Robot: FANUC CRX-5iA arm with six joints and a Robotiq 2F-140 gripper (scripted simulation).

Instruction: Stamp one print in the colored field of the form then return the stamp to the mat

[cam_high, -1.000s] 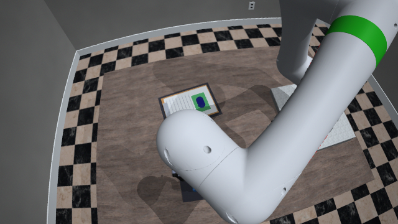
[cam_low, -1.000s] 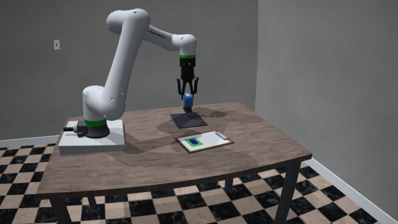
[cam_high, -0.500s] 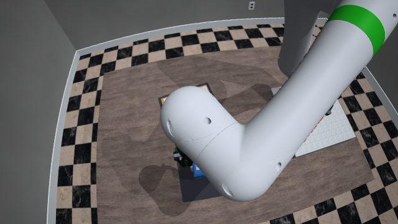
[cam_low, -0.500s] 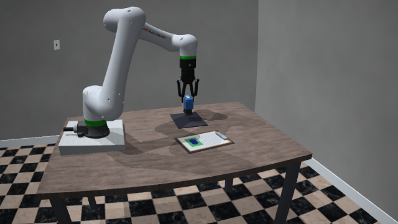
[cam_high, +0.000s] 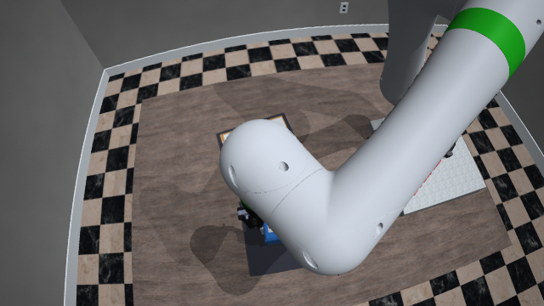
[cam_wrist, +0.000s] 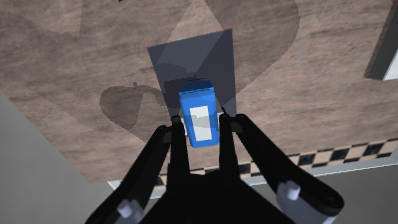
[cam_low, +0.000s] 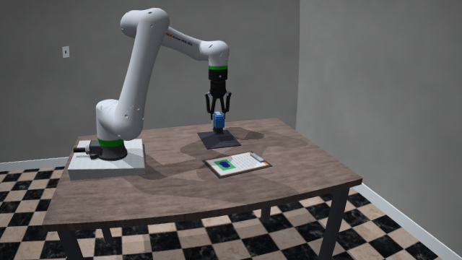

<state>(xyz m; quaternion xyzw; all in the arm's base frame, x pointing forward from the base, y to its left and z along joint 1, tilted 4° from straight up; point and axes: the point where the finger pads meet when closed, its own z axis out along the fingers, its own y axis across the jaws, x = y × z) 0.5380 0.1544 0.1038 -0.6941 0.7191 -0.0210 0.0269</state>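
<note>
My gripper is now 10 cm above the mat. From my hand the other things lie so: form: 2 cm ahead, 30 cm to the right, 10 cm below; then blue stamp: 2 cm below.
</note>
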